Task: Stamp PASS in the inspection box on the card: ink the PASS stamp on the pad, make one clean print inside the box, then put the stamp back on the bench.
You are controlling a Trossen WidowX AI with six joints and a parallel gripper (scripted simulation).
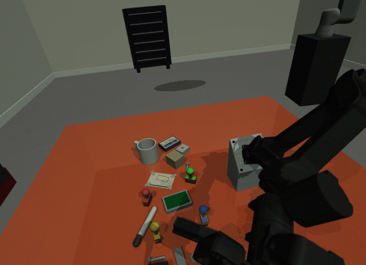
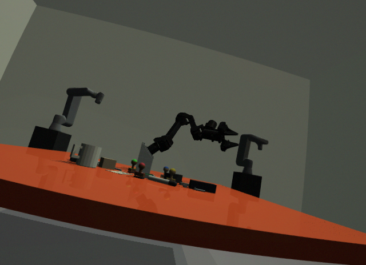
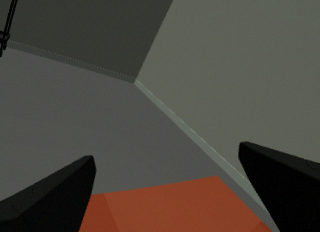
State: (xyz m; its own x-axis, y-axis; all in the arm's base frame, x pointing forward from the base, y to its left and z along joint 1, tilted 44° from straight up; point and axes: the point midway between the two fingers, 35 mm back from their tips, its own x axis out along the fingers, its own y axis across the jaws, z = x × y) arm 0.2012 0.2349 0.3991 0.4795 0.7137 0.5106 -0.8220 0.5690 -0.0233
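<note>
The green-knobbed stamp lies 51 cm to the right of my gripper tip, 26 cm below it and 1 cm ahead of it. The rest, counted from my gripper tip: yellow-knobbed stamp (31 cm to the right, 26 cm below, 14 cm ahead); then black block (30 cm to the right, 27 cm below, 2 cm ahead); then blue-knobbed stamp (34 cm to the right, 26 cm below, 1 cm behind).
</note>
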